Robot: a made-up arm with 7 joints.
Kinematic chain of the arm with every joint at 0, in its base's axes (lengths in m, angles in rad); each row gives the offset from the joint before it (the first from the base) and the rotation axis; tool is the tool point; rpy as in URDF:
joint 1: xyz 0 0 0.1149 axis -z
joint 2: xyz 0 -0.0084 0.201 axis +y
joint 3: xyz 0 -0.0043 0.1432 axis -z
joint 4: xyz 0 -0.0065 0.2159 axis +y
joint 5: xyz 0 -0.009 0.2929 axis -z
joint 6: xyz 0 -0.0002 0.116 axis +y
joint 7: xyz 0 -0.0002 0.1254 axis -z
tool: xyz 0 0 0 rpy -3.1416 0 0
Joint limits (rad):
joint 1: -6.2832..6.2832
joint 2: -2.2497..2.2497
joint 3: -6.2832..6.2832
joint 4: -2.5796..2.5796
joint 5: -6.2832..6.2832
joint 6: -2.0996..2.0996
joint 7: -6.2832..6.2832
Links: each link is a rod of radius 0.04 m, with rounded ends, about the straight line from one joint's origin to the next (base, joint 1, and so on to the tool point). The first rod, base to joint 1, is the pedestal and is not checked.
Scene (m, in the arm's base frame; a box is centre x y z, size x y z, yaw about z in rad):
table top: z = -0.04
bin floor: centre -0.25 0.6 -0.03 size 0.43 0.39 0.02 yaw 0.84
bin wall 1: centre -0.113 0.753 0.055 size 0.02 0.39 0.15 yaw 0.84
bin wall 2: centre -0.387 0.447 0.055 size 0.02 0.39 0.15 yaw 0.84
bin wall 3: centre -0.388 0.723 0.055 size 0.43 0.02 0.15 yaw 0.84
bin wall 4: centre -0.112 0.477 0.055 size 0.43 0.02 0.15 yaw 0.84
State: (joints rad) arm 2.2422 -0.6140 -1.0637 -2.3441 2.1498 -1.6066 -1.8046
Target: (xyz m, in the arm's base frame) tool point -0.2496 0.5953 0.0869
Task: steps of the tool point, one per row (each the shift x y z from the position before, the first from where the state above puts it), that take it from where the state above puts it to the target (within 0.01 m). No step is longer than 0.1 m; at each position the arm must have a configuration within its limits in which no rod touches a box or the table.
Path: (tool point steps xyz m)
1: -0.0523 0.0750 -0.0234
2: -0.0539 0.0641 -0.0380
3: -0.0538 0.0496 -0.0562
4: -0.0511 0.0310 -0.0745

